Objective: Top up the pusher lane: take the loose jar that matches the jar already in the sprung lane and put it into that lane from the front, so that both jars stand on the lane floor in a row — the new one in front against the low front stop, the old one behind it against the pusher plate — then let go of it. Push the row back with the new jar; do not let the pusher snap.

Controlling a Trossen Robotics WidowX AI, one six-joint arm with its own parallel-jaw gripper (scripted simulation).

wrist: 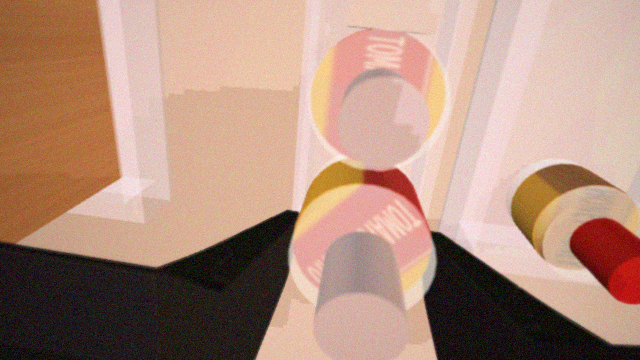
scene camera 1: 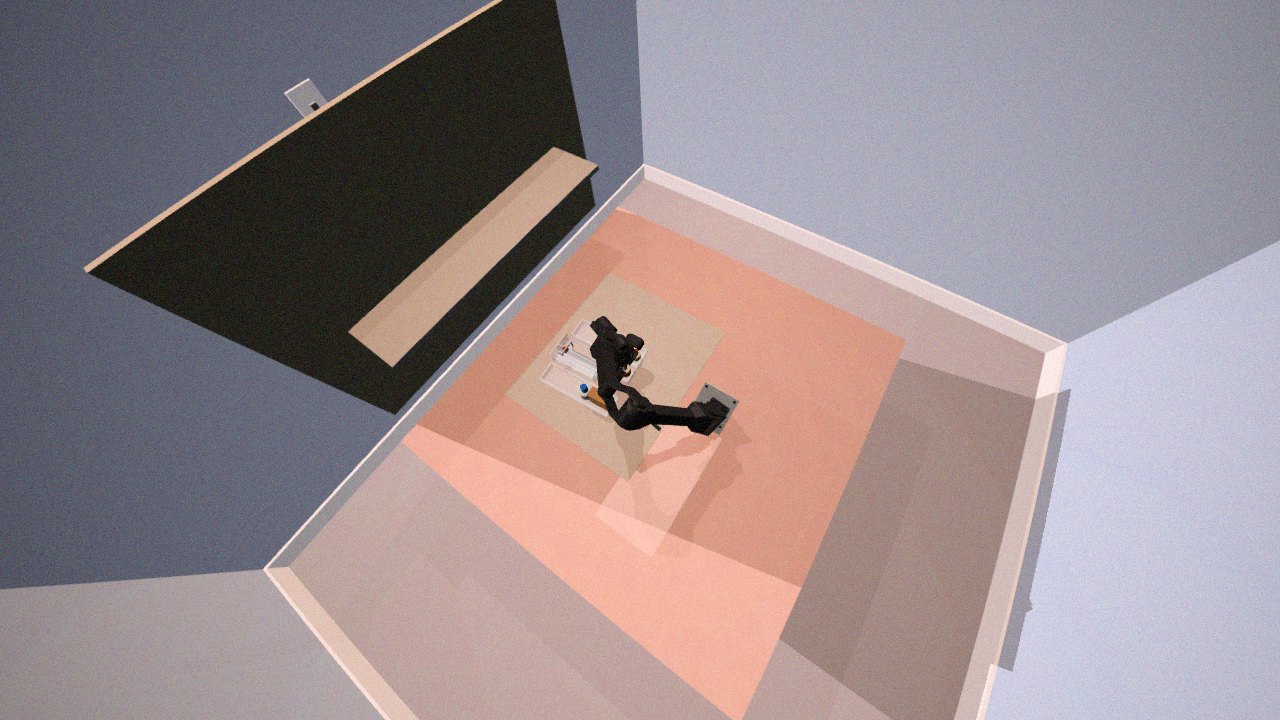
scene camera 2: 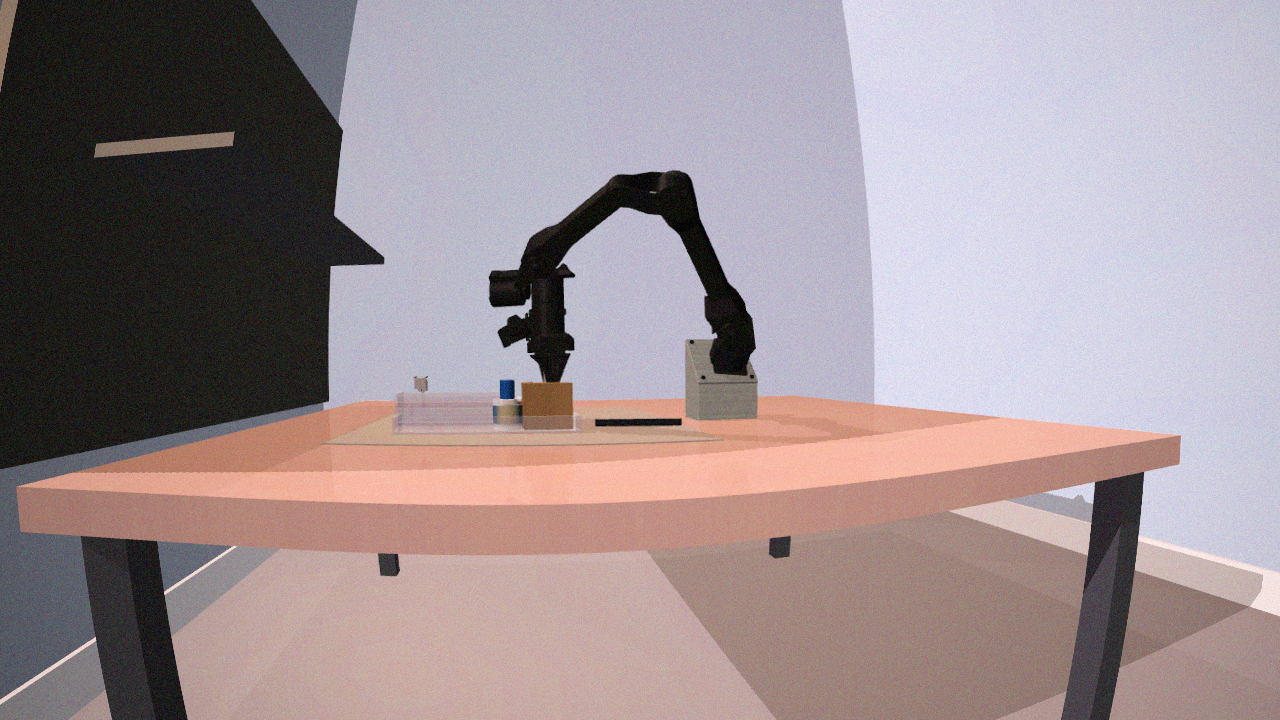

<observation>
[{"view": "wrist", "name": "gripper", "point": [360,234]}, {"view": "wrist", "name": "jar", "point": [361,252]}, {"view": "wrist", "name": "brown box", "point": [65,149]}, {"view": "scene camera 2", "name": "gripper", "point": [550,394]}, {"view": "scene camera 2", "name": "brown box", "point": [538,399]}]
</observation>
